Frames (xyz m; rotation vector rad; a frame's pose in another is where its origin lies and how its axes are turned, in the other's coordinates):
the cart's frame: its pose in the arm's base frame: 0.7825 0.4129 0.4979 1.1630 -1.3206 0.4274
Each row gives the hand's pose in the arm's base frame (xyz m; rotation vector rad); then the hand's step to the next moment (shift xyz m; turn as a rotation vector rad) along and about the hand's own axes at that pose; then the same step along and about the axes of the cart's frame.
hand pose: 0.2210 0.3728 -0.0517 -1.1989 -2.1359 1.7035
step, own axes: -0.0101 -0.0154 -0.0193 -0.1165 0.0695 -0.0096
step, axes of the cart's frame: 0.0213 0.0044 -0.0154 0.0398 -0.1300 -0.0011
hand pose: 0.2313 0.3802 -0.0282 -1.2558 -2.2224 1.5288
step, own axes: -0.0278 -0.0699 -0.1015 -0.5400 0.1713 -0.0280
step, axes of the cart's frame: 0.0969 0.0352 -0.0731 0.2757 -0.4935 0.0473
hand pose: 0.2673 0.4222 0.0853 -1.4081 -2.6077 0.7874
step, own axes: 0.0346 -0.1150 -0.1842 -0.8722 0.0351 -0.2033
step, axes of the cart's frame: 0.1542 0.1487 -0.0499 0.6481 -0.6025 0.1425
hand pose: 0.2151 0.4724 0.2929 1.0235 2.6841 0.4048
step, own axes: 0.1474 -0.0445 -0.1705 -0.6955 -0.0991 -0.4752
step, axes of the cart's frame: 0.0477 0.2203 0.0443 0.7423 -0.2957 0.2846
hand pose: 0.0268 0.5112 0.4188 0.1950 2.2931 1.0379
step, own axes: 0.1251 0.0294 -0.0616 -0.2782 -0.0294 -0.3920
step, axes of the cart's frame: -0.0528 0.1219 0.0515 0.4055 -0.0277 0.2583
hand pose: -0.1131 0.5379 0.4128 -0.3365 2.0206 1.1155
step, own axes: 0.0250 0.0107 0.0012 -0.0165 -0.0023 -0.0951
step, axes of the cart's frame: -0.0209 0.0168 0.0046 0.0538 0.0121 0.0793
